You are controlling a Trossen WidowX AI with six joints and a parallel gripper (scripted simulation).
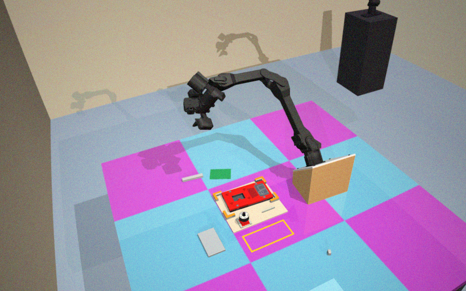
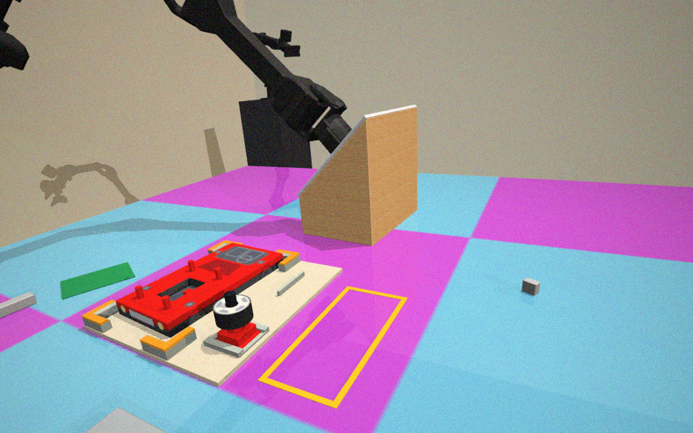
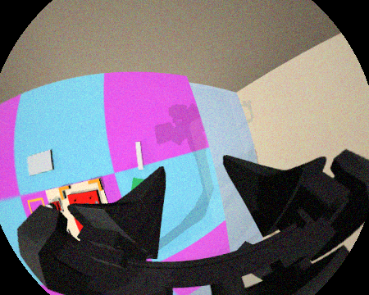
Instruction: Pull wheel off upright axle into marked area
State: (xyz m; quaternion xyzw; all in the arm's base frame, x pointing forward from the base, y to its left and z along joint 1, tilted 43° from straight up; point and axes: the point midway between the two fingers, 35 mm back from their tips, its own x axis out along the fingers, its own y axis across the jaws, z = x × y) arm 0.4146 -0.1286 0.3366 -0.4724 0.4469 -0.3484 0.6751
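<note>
Right now the wheel is 38 cm to the left of my gripper tip, 26 cm below it and 6 cm behind it.
</note>
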